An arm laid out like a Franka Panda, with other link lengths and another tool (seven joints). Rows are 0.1 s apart.
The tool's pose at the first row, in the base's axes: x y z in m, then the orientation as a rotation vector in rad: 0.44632 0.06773 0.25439 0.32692 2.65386 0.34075
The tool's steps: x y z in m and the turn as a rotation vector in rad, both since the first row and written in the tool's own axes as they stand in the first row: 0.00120 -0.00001 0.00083 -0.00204 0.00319 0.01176; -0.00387 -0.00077 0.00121 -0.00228 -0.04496 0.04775; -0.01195 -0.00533 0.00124 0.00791 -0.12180 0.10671; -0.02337 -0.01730 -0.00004 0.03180 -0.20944 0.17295; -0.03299 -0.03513 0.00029 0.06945 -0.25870 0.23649; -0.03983 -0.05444 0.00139 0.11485 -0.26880 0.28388; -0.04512 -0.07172 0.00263 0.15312 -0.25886 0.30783; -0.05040 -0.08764 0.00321 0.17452 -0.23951 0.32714; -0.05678 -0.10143 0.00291 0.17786 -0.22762 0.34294; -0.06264 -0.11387 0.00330 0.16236 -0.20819 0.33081
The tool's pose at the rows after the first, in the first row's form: 0.44565 0.06821 0.25319 0.34174 2.65552 0.34796; 0.45012 0.06614 0.25464 0.39319 2.60489 0.34742; 0.45641 0.05957 0.25650 0.47773 2.52473 0.33299; 0.46375 0.04485 0.25867 0.57227 2.43344 0.30061; 0.46923 0.02541 0.25703 0.66366 2.38022 0.25975; 0.47237 0.00551 0.25320 0.73634 2.36774 0.21379; 0.47458 -0.01203 0.24921 0.77814 2.37772 0.17442; 0.47671 -0.02840 0.24620 0.80970 2.39496 0.15670; 0.47977 -0.04324 0.24499 0.83125 2.40298 0.15928; 0.48292 -0.05653 0.24338 0.81231 2.42332 0.17982
